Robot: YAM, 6 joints.
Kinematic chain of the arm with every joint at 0, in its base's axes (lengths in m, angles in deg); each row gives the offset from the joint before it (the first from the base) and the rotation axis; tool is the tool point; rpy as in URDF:
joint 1: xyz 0 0 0.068 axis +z
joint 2: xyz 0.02 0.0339 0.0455 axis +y
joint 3: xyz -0.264 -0.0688 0 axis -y
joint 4: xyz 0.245 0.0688 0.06 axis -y
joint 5: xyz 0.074 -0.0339 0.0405 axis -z
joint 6: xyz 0.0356 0 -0.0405 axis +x
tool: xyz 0 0 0 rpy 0 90 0
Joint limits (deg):
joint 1: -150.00..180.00
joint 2: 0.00..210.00
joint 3: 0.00..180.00
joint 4: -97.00..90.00
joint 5: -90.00..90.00
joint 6: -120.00..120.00
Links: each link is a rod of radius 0.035 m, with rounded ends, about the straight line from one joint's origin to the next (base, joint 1, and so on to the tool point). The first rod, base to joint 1, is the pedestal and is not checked.
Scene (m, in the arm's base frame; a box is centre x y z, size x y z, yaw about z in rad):
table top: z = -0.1
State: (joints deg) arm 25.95 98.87 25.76 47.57 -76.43 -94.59
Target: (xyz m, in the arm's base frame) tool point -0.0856 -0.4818 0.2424
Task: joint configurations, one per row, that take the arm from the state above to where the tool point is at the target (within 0.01 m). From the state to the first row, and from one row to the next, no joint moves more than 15 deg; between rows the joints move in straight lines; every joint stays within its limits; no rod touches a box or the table.
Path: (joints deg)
1: 11.55 101.66 32.42 47.54 -74.46 -94.59
2: -2.85 104.45 39.08 47.50 -72.49 -94.59
3: -17.25 107.24 45.75 47.47 -70.52 -94.59
4: -31.65 110.02 52.41 47.44 -68.56 -94.59
5: -46.04 112.81 59.07 47.41 -66.59 -94.59
6: -60.44 115.60 65.73 47.37 -64.62 -94.59
7: -74.84 118.39 72.39 47.34 -62.65 -94.59
8: -89.24 121.18 79.06 47.31 -60.68 -94.59
9: -103.64 123.97 85.72 47.27 -58.71 -94.59

